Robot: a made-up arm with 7 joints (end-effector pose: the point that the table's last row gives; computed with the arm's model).
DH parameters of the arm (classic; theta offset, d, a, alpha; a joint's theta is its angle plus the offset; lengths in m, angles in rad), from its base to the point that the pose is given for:
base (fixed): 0 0.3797 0.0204 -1.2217
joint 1: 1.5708 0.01 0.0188 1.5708
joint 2: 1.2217 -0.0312 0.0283 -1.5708
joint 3: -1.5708 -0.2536 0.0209 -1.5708
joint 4: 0 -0.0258 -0.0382 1.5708
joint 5: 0 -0.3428 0.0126 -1.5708
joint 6: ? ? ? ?
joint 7: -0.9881 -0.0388 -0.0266 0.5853
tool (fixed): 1.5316 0.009 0 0
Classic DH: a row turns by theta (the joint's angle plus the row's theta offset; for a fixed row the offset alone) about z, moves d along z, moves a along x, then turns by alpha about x.
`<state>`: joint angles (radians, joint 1 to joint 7).
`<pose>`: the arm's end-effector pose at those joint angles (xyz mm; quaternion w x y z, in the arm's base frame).
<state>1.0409 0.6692 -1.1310 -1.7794 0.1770 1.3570 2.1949</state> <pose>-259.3 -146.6 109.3 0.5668 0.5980 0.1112 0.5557</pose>
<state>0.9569 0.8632 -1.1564 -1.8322 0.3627 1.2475 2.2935</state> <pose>-258.9 -92.5 104.1 0.5191 0.6170 0.1204 0.5791</pose>
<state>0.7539 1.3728 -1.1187 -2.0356 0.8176 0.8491 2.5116</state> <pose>-180.8 29.3 98.0 0.3443 0.5860 0.1223 0.7232</pose>
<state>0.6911 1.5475 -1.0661 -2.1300 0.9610 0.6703 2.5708</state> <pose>-132.3 55.1 104.5 0.2883 0.5252 0.1221 0.7913</pose>
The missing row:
joint 6: 0 -0.0378 -0.0164 1.5708
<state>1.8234 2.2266 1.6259 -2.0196 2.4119 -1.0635 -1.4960</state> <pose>426.0 44.7 356.9 0.2617 0.0715 -0.9604 -0.0639</pose>
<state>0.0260 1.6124 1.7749 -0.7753 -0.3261 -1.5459 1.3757</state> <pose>23.3 539.1 706.6 0.1412 0.1592 0.9255 0.3133</pose>
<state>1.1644 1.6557 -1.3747 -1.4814 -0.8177 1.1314 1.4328</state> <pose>-360.9 334.6 332.6 0.8583 0.3440 -0.0782 -0.3727</pose>
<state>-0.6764 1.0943 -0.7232 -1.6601 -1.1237 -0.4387 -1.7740</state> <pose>444.7 46.6 208.0 0.5315 -0.3450 0.0026 0.7736</pose>
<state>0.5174 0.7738 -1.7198 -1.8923 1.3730 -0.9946 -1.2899</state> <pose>-195.9 -144.7 91.1 0.7307 -0.2781 -0.6104 0.1268</pose>
